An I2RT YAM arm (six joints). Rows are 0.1 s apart.
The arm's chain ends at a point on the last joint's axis. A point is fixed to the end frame.
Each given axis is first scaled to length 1.
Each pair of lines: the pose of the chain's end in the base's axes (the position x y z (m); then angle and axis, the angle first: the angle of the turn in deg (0 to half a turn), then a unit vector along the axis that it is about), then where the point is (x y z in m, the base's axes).
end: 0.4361 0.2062 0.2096 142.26 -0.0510 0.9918 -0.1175
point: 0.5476 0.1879 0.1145
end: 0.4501 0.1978 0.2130 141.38 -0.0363 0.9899 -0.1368
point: 0.5628 0.1732 0.1208
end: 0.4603 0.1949 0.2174 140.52 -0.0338 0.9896 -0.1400
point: 0.5744 0.1695 0.1271
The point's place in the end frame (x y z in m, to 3 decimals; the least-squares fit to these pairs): -0.028 0.003 0.145
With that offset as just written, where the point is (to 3 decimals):
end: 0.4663 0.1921 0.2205 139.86 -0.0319 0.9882 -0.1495
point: 0.581 0.164 0.132
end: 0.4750 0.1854 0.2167 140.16 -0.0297 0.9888 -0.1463
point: 0.590 0.158 0.128
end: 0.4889 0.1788 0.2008 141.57 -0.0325 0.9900 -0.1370
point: 0.601 0.154 0.108
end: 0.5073 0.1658 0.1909 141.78 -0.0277 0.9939 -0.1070
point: 0.619 0.147 0.096
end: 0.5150 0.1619 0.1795 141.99 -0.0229 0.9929 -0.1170
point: 0.626 0.140 0.085
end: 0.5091 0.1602 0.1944 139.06 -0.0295 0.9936 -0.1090
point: 0.625 0.142 0.105
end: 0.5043 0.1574 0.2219 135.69 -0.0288 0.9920 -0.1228
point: 0.626 0.137 0.140
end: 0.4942 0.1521 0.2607 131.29 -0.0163 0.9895 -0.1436
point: 0.621 0.126 0.190
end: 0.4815 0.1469 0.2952 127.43 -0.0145 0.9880 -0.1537
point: 0.613 0.120 0.234
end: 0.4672 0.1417 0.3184 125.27 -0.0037 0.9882 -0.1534
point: 0.601 0.114 0.262
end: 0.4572 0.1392 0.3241 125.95 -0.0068 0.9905 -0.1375
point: 0.590 0.115 0.265
